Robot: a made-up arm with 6 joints. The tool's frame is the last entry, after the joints.
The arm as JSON. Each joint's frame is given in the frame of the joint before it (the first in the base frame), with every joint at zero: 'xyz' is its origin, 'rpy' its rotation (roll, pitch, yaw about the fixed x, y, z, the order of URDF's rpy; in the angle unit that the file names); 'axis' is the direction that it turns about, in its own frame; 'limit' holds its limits. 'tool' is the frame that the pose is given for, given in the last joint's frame.
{
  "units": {
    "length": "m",
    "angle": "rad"
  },
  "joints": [
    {
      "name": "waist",
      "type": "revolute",
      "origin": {
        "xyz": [
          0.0,
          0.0,
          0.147
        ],
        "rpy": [
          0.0,
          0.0,
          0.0
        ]
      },
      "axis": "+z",
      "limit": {
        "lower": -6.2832,
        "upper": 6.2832
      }
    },
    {
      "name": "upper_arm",
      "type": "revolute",
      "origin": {
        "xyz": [
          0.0,
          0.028,
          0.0
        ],
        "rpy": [
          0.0,
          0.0,
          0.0
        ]
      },
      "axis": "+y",
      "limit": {
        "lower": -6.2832,
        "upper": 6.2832
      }
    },
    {
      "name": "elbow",
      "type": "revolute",
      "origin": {
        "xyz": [
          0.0,
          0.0,
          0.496
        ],
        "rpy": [
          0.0,
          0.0,
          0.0
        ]
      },
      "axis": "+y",
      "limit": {
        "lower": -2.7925,
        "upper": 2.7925
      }
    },
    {
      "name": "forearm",
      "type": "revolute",
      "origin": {
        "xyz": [
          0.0,
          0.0,
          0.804
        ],
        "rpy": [
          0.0,
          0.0,
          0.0
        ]
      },
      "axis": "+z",
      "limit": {
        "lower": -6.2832,
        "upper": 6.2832
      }
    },
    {
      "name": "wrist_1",
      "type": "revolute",
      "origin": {
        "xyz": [
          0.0,
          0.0,
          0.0
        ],
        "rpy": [
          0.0,
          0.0,
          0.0
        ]
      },
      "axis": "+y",
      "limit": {
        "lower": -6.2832,
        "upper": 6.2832
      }
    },
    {
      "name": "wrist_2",
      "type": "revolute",
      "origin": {
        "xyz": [
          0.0,
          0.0,
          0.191
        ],
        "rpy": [
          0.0,
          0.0,
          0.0
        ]
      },
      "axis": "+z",
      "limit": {
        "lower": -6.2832,
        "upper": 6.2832
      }
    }
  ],
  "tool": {
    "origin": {
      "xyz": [
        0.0,
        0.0,
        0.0
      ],
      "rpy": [
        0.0,
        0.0,
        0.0
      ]
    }
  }
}
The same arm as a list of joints. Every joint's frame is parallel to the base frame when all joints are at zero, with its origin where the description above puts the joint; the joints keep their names.
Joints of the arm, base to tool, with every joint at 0 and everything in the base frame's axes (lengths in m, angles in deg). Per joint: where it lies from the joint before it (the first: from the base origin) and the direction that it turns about. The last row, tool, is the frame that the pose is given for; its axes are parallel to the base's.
waist: xyz 0 0 0.147 axis 0 0 1
upper_arm: xyz 0 0.028 0 axis 0 1 0
elbow: xyz 0 0 0.496 axis 0 1 0
forearm: xyz 0 0 0.804 axis 0 0 1
wrist_1: xyz 0 0 0 axis 0 1 0
wrist_2: xyz 0 0 0.191 axis 0 0 1
tool: xyz 0 0 0
Joint limits (deg, base to tool): -360..360 -360..360 -160..160 -360..360 -360..360 -360..360

